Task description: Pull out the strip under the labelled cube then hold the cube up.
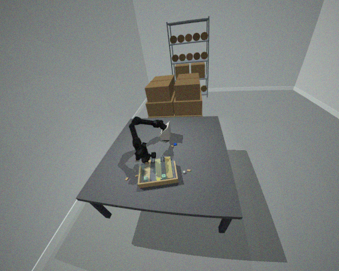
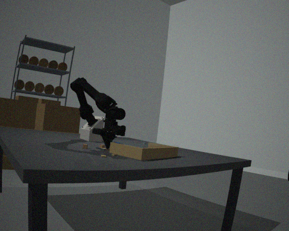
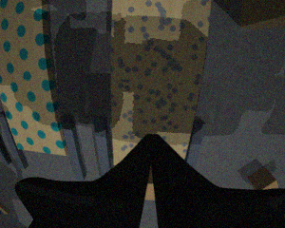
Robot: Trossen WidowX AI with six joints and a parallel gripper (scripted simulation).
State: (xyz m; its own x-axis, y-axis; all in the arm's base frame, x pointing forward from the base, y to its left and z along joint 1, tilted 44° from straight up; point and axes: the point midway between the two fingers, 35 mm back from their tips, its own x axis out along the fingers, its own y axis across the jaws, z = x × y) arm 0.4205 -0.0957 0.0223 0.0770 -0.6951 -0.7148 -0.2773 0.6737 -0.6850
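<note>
Right now my gripper tip is 90 mm short of the tan speckled strip and 30 mm to the right of it.
</note>
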